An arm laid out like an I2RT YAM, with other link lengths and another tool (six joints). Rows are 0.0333 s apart.
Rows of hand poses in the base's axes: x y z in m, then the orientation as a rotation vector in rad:
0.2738, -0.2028, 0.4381, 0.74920, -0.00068, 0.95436
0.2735, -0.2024, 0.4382, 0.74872, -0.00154, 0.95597
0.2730, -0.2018, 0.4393, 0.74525, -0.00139, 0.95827
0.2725, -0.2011, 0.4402, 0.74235, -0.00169, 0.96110
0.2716, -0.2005, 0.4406, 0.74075, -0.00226, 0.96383
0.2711, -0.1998, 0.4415, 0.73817, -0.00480, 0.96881
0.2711, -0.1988, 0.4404, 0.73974, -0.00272, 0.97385
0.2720, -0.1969, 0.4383, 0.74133, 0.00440, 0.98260
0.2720, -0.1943, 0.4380, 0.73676, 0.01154, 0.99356
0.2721, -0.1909, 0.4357, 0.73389, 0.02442, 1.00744
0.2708, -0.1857, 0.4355, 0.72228, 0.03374, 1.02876
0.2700, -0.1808, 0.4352, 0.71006, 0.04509, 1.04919
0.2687, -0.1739, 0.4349, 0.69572, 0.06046, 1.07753
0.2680, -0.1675, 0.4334, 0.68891, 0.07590, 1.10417
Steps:
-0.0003, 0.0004, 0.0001, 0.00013, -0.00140, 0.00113
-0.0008, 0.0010, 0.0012, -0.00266, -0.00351, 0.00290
-0.0013, 0.0017, 0.0021, -0.00471, -0.00590, 0.00507
-0.0022, 0.0023, 0.0025, -0.00554, -0.00791, 0.00720
-0.0027, 0.0030, 0.0034, -0.00612, -0.01260, 0.01063
-0.0027, 0.0040, 0.0023, -0.00508, -0.01200, 0.01609
-0.0018, 0.0059, 0.0002, -0.00572, -0.00872, 0.02661
-0.0018, 0.0085, -0.0001, -0.01137, -0.00876, 0.03850
-0.0017, 0.0119, -0.0024, -0.01759, -0.00462, 0.05516
-0.0030, 0.0171, -0.0026, -0.02885, -0.00935, 0.07656
-0.0038, 0.0220, -0.0029, -0.04147, -0.01247, 0.09782
-0.0051, 0.0289, -0.0032, -0.05644, -0.01598, 0.12754
-0.0058, 0.0353, -0.0047, -0.06507, -0.01572, 0.15651

